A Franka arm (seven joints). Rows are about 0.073 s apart.
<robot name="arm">
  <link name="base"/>
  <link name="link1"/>
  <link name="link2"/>
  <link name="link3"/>
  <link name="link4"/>
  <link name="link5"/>
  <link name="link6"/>
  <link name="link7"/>
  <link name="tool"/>
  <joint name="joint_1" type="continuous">
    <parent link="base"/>
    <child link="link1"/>
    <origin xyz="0 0 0.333" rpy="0 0 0"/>
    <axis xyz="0 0 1"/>
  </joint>
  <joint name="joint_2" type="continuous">
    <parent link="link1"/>
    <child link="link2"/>
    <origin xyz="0 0 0" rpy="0 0 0"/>
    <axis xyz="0 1 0"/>
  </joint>
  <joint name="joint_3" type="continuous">
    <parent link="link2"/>
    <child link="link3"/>
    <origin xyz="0 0 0.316" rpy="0 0 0"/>
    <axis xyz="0 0 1"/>
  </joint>
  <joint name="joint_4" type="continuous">
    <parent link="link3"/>
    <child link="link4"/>
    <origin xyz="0.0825 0 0" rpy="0 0 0"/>
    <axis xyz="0 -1 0"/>
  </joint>
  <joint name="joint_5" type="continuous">
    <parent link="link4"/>
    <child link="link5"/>
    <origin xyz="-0.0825 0 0.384" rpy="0 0 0"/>
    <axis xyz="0 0 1"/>
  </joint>
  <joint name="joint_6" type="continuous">
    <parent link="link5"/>
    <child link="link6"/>
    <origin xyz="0 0 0" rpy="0 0 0"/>
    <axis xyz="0 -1 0"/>
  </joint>
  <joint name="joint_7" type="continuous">
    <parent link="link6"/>
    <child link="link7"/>
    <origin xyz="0.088 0 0" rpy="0 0 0"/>
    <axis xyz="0 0 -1"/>
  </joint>
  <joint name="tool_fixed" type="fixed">
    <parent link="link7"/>
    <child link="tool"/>
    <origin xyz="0 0 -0.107" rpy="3.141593 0 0"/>
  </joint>
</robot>
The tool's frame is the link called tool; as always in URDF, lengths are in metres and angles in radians. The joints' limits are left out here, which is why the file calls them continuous.
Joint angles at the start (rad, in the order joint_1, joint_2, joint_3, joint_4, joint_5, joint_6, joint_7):
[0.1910, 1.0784, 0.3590, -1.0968, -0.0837, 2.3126, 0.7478]
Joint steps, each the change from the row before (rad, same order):
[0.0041, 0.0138, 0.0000, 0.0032, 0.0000, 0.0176, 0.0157]
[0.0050, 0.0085, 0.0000, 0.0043, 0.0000, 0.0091, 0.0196]
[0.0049, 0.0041, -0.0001, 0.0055, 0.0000, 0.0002, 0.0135]
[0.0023, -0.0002, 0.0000, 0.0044, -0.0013, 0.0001, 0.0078]
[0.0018, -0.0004, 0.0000, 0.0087, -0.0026, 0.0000, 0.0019]
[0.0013, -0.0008, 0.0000, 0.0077, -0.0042, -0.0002, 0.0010]
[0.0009, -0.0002, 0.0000, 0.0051, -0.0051, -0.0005, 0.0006]
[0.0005, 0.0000, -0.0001, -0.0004, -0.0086, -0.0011, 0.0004]
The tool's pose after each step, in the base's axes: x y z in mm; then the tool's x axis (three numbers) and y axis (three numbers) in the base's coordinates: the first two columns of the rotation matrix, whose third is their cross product. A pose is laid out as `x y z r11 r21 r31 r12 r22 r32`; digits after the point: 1 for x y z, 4 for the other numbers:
717.9 325.2 186.7 0.9329 -0.3579 -0.0402 -0.3529 -0.8862 -0.3002
717.1 328.4 183.0 0.9265 -0.3737 -0.0441 -0.3688 -0.8785 -0.3036
716.4 331.5 182.3 0.9227 -0.3827 -0.0476 -0.3783 -0.8742 -0.3043
716.8 332.9 184.5 0.9205 -0.3880 -0.0458 -0.3826 -0.8716 -0.3063
718.7 333.7 188.7 0.9204 -0.3892 -0.0384 -0.3811 -0.8707 -0.3109
720.4 334.1 192.7 0.9207 -0.3891 -0.0300 -0.3782 -0.8708 -0.3142
721.4 334.4 195.1 0.9215 -0.3878 -0.0232 -0.3749 -0.8719 -0.3149
721.2 334.6 194.8 0.9234 -0.3835 -0.0182 -0.3699 -0.8759 -0.3099

